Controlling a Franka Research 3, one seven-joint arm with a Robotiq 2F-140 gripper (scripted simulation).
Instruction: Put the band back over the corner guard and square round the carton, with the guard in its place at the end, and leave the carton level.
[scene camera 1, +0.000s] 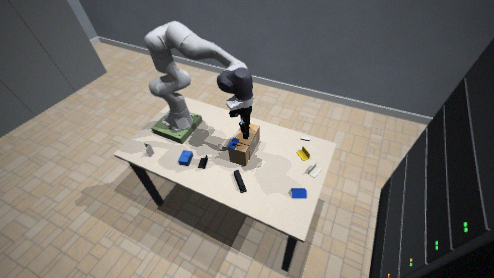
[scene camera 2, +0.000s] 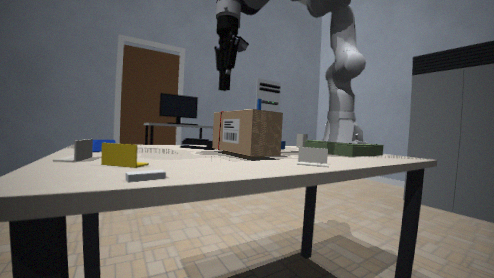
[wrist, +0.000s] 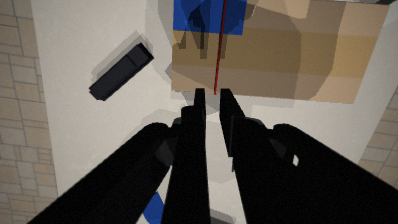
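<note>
You'd see the gripper (scene camera 2: 224, 89) here, and the wrist view has the gripper (wrist: 212, 103) too. There's a brown carton (scene camera 2: 252, 132), and scene camera 1 shows that carton (scene camera 1: 240, 154) as well, plus the wrist view gives you the carton (wrist: 323, 58). And there's a yellow angle piece (scene camera 2: 125, 155).
</note>
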